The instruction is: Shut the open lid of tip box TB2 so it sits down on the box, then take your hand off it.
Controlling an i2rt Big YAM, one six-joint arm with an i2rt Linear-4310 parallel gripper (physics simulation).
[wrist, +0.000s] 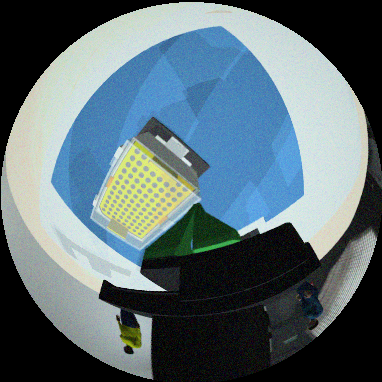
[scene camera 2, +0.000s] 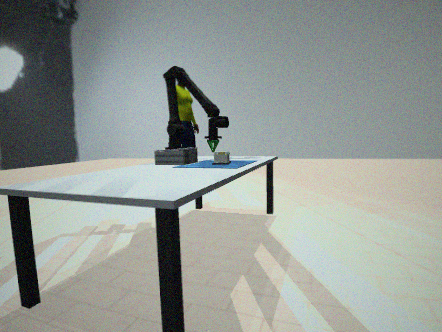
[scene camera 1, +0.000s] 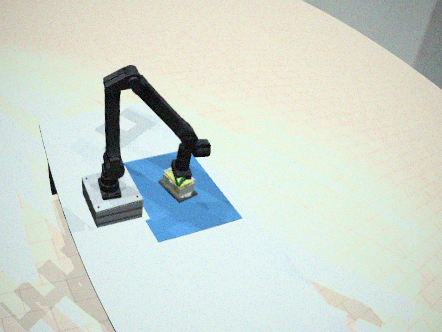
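Where they show: gripper, between the fingertips: [wrist: 197,207] [scene camera 2: 213,152] [scene camera 1: 178,185]; arm's base, origin of its link: [scene camera 2: 175,148] [scene camera 1: 109,188].
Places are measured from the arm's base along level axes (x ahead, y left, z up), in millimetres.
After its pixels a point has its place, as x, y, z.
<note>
Tip box TB2 [scene camera 1: 186,192] {354, 1, -74} [scene camera 2: 222,158] {366, 5, -62} [wrist: 167,161] {357, 2, -36} is a small grey box with a yellow perforated tip rack, standing on a dark base plate [wrist: 151,125] {399, 9, -90}. Its clear lid [wrist: 131,240] {295, 93, -21} lies flat over the rack in the wrist view, and no raised lid shows in scene camera 2. Fine gaps at the lid's rim cannot be made out. My gripper [scene camera 1: 180,184] {307, -7, -21} [scene camera 2: 213,151] {307, -7, -21} [wrist: 197,207] {307, -7, -21} has green fingers, shut and empty. They point down, with the tips at about the height of the box top, next to one edge; in scene camera 2 they look slightly apart from it.
The box stands on a blue mat [scene camera 1: 200,212] {383, -104, -98} [wrist: 245,125] {347, -107, -98} on the white table [scene camera 1: 200,280] {250, -448, -101} [scene camera 2: 100,182] {234, -789, -101}. The arm's grey base block [scene camera 1: 117,210] {13, -102, -26} [scene camera 2: 176,157] {81, -92, -51} stands beside the mat. A person in yellow [scene camera 2: 185,106] [wrist: 131,337] is behind the arm; another in blue [wrist: 311,302] shows in the wrist view.
</note>
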